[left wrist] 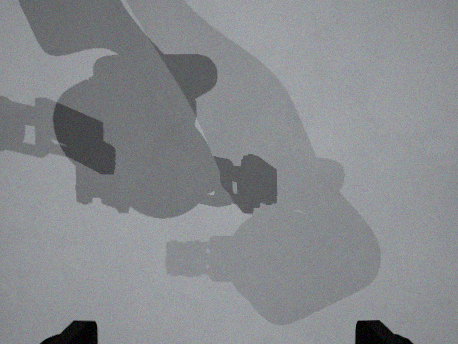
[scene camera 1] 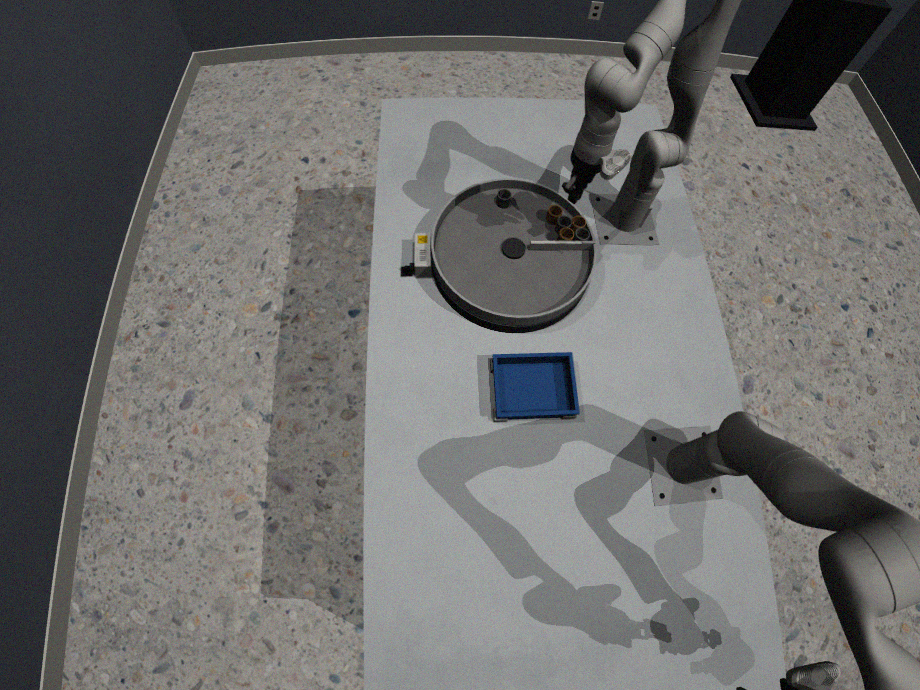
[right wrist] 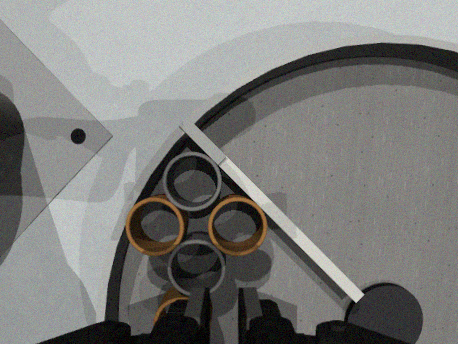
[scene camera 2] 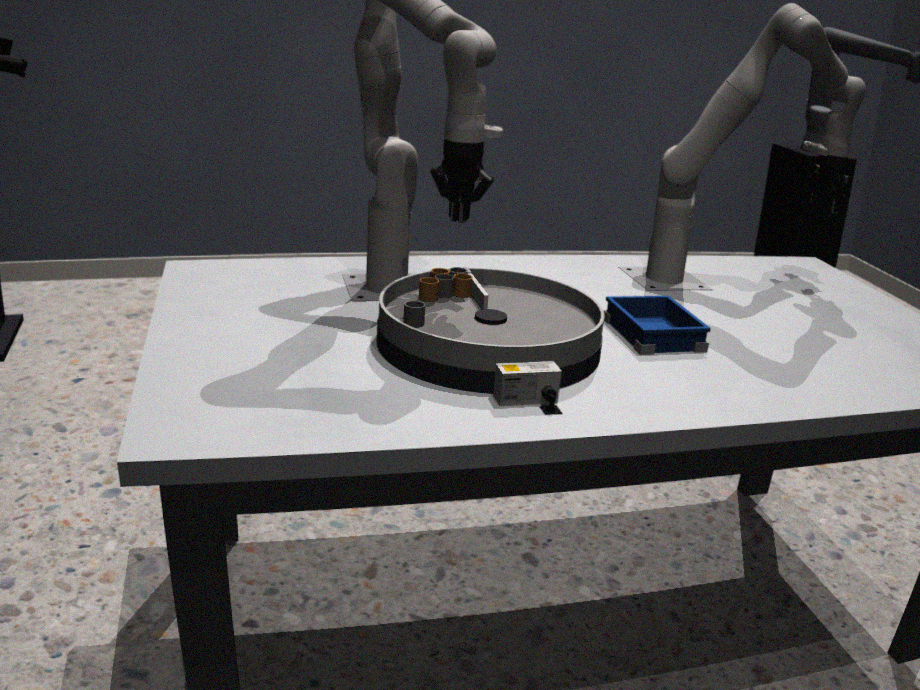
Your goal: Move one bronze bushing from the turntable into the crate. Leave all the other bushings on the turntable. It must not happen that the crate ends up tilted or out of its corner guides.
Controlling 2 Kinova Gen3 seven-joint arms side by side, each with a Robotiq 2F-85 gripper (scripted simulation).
Labels:
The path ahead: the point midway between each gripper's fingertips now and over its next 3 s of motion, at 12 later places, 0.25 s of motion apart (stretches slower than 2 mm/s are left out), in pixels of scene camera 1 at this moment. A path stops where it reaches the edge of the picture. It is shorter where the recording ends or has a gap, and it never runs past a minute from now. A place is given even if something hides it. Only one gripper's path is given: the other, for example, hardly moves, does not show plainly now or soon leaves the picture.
My right gripper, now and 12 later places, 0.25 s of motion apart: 573,199; 573,199; 573,201; 573,203; 572,205; 571,208; 569,212; 567,216; 565,221; 564,224; 563,225; 563,226; 563,227

